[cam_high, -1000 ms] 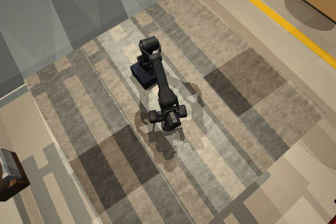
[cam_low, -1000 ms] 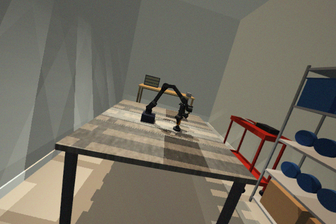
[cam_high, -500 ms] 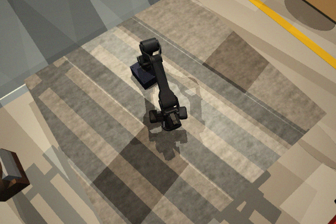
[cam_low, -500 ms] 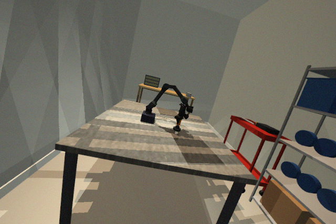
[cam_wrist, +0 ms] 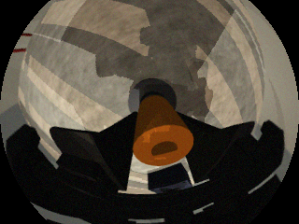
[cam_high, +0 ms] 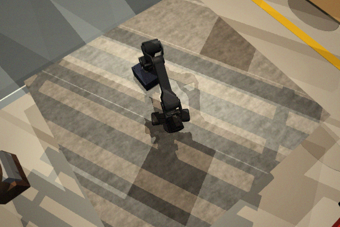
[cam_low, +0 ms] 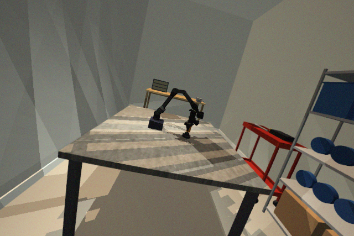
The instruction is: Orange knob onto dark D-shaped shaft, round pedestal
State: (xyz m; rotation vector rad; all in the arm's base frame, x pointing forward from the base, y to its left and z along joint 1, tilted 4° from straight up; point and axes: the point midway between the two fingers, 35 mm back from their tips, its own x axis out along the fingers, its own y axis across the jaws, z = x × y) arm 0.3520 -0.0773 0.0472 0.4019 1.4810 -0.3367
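The round pedestal is 10 mm behind my gripper tip and 40 mm below it. From my gripper tip the other things lie so: orange knob 20 mm above.
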